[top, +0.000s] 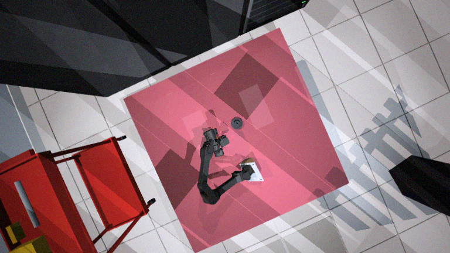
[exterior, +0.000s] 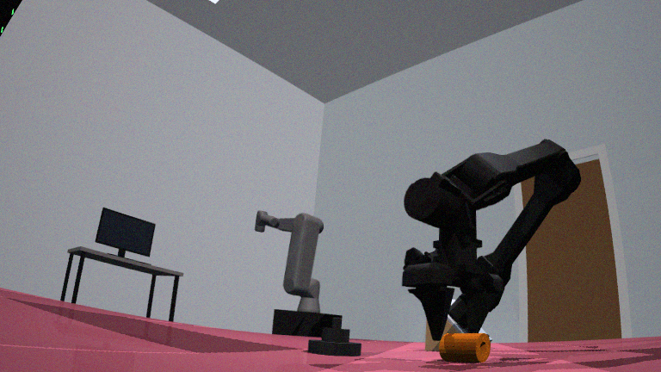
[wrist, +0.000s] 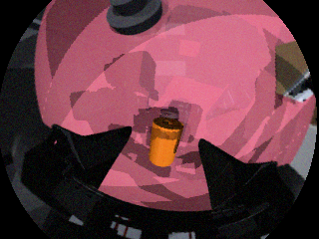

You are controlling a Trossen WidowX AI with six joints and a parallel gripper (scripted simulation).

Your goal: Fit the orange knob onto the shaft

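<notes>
My gripper tip is now 20 mm to the right of the orange knob and 10 mm above it. Also, from my gripper tip: dark round pedestal: 20 mm ahead, 190 mm to the right.
</notes>
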